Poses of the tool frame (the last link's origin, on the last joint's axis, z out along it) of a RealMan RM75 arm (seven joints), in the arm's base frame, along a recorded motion.
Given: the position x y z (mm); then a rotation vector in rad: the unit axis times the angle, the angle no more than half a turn.
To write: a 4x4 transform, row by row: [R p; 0 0 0 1], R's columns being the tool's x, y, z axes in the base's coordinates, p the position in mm. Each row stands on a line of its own. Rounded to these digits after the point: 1 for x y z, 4 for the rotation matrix.
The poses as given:
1: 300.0 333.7 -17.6 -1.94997 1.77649 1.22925
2: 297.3 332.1 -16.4 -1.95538 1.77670 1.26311
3: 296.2 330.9 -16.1 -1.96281 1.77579 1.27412
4: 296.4 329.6 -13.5 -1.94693 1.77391 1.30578
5: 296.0 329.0 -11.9 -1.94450 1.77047 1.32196
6: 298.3 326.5 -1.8 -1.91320 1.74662 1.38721
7: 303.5 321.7 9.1 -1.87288 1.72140 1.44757
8: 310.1 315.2 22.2 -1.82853 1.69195 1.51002
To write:
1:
-0.0874 -0.9040 -0.4185 300.0
-0.7103 -0.2380 0.6625 333.7
-0.6985 0.3552 -0.6213 -17.6
0 0 0 1

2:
-0.0957 -0.8923 -0.4411 297.3
-0.7098 -0.2495 0.6587 332.1
-0.6979 0.3762 -0.6095 -16.4
0 0 0 1

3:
-0.0956 -0.8873 -0.4511 296.2
-0.7116 -0.2560 0.6543 330.9
-0.6961 0.3836 -0.6069 -16.1
0 0 0 1

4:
-0.1114 -0.8802 -0.4614 296.4
-0.7021 -0.2589 0.6633 329.6
-0.7033 0.3979 -0.5891 -13.5
0 0 0 1

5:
-0.1161 -0.8755 -0.4692 296.0
-0.6985 -0.2639 0.6652 329.0
-0.7061 0.4049 -0.5809 -11.9
0 0 0 1

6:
-0.1404 -0.8612 -0.4885 298.3
-0.6708 -0.2802 0.6867 326.5
-0.7282 0.4241 -0.5384 -1.8
0 0 0 1

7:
-0.1675 -0.8495 -0.5004 303.5
-0.6387 -0.2931 0.7115 321.7
-0.7510 0.4387 -0.4934 9.1
0 0 0 1

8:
-0.1963 -0.8370 -0.5107 310.1
-0.6023 -0.3081 0.7364 315.2
-0.7738 0.4521 -0.4436 22.2
0 0 0 1

